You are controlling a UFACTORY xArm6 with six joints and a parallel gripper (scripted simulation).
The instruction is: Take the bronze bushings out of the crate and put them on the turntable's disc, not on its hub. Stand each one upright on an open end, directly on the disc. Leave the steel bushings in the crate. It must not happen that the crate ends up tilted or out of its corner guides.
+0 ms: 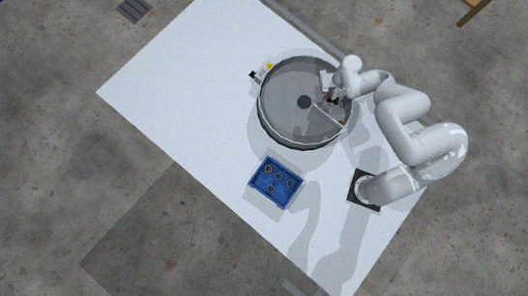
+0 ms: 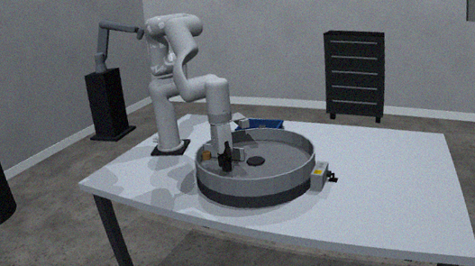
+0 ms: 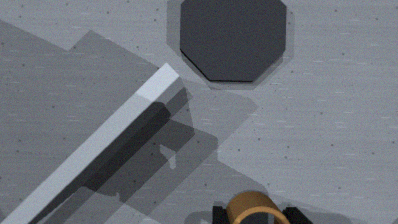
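Right now the blue crate is 460 mm to the left of my hand, 60 mm below it and 10 mm ahead of it. Round my hand: turntable disc (90 mm ahead, 80 mm to the left, 30 mm below).
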